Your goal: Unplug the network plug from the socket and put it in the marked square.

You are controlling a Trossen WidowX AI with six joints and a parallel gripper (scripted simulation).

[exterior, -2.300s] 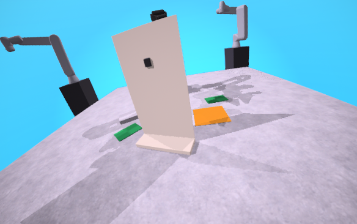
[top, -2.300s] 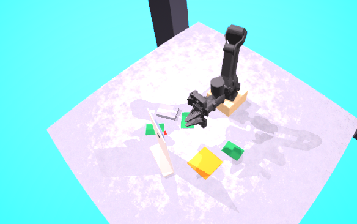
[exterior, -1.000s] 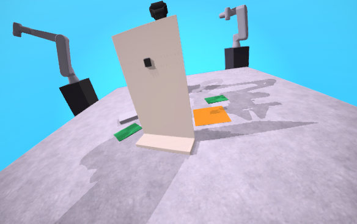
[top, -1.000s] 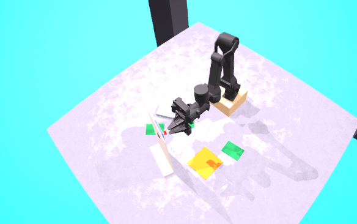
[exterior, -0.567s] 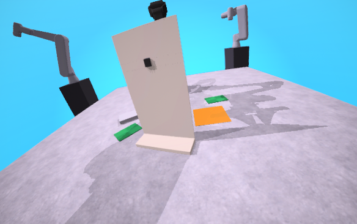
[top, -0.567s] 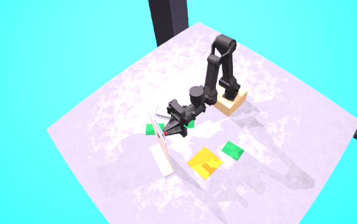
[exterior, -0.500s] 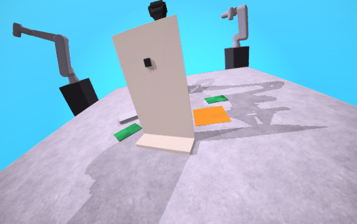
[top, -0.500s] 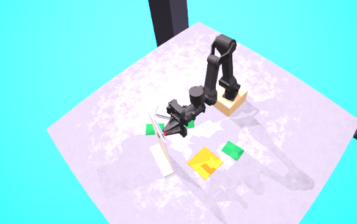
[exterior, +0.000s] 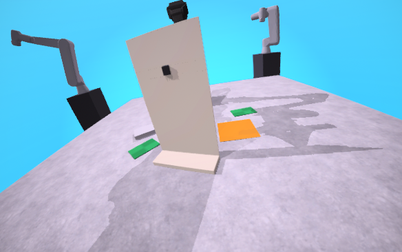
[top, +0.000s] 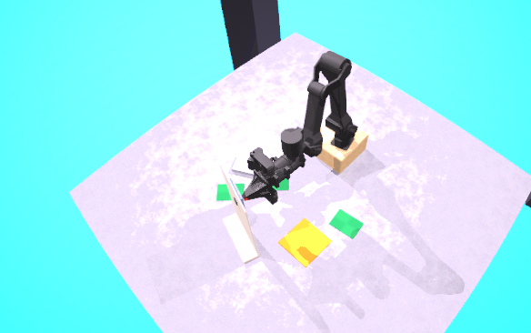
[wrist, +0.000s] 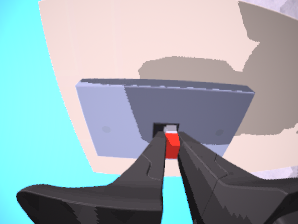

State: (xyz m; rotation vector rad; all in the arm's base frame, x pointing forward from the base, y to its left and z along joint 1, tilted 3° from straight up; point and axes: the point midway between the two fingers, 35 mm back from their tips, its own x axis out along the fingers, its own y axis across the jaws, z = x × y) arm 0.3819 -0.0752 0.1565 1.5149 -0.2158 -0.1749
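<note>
Now: the marked orange square 22 cm below my gripper tip, 16 cm to the left of it and 6 cm behind it. Also, from my gripper tip: upright panel (8 cm below, 2 cm ahead, 1 cm to the right); then flat grey block (21 cm below, 20 cm behind, 16 cm to the right); then network plug (right at my gripper tip).
</note>
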